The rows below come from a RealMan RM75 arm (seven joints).
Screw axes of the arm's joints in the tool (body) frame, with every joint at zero. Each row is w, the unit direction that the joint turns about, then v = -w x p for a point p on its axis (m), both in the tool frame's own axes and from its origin. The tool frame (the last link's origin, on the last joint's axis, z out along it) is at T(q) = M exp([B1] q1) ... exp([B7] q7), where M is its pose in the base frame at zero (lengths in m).
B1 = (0, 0, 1, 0.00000, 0.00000, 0.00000)
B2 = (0, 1, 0, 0.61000, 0.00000, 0.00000)
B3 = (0, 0, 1, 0.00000, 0.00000, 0.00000)
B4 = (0, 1, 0, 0.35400, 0.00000, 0.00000)
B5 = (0, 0, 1, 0.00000, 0.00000, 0.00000)
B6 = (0, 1, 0, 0.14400, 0.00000, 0.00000)
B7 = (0, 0, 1, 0.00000, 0.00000, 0.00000)
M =
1 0 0 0.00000
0 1 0 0.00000
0 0 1 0.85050
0 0 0 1
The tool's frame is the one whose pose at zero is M.
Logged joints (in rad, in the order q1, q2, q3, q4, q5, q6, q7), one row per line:
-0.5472 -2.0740 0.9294 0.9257 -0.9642 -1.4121 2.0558
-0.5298 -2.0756 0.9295 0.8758 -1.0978 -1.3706 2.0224
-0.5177 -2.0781 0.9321 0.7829 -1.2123 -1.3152 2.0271
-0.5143 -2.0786 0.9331 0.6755 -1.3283 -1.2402 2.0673
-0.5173 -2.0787 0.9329 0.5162 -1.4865 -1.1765 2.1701
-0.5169 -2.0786 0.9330 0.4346 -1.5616 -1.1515 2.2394
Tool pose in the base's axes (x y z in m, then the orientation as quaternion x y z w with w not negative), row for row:
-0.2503 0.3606 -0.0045 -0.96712 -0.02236 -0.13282 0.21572
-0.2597 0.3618 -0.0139 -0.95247 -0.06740 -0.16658 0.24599
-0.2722 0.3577 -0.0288 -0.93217 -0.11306 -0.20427 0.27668
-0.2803 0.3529 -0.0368 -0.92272 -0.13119 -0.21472 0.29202
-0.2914 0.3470 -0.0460 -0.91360 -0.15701 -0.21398 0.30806
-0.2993 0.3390 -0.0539 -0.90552 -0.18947 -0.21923 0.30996
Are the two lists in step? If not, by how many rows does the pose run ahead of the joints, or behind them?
The pose runs 2 rows ahead of the joints: the pose in row i belongs to the joints in row i + 2.
